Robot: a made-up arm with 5 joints.
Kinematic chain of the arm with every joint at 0, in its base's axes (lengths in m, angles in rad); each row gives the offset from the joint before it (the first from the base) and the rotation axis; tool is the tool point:
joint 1: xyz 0 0 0.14 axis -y
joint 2: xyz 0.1 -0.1 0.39 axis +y
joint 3: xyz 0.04 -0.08 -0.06 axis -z
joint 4: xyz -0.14 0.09 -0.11 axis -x
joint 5: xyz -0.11 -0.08 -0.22 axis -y
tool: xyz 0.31 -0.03 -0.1
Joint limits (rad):
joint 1: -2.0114..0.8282
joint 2: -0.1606..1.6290
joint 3: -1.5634..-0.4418
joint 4: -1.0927..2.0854
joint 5: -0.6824..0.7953
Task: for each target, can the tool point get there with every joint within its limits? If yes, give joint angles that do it. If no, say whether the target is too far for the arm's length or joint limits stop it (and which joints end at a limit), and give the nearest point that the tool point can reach.
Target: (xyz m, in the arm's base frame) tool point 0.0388 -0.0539 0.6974
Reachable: yes | joints -1.2410 1.0952 -0.7961 -0.4897 -0.5061
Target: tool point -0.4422 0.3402 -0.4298
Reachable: no: joint limits stop it (at a limit: joint 1, joint 3, joint 5) | nearest point -0.3648 0.1395 -0.1141 | short by 0.382 m
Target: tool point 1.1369 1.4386 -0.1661
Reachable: no: too far | nearest point 0.7483 0.2204 0.2077 | short by 1.332 m
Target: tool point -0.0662 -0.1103 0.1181
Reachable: yes | joints -1.5869 0.2781 -1.3018 -0.0979 0.1266
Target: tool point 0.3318 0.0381 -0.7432
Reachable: no: joint limits stop it (at a limit: joint 1, joint 2, joint 3) | nearest point 0.2696 -0.2086 -0.4785 | short by 0.367 m
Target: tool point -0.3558 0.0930 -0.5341
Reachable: no: joint limits stop it (at a limit: joint 1, joint 3, joint 5) | nearest point -0.3084 0.0057 -0.1817 | short by 0.366 m
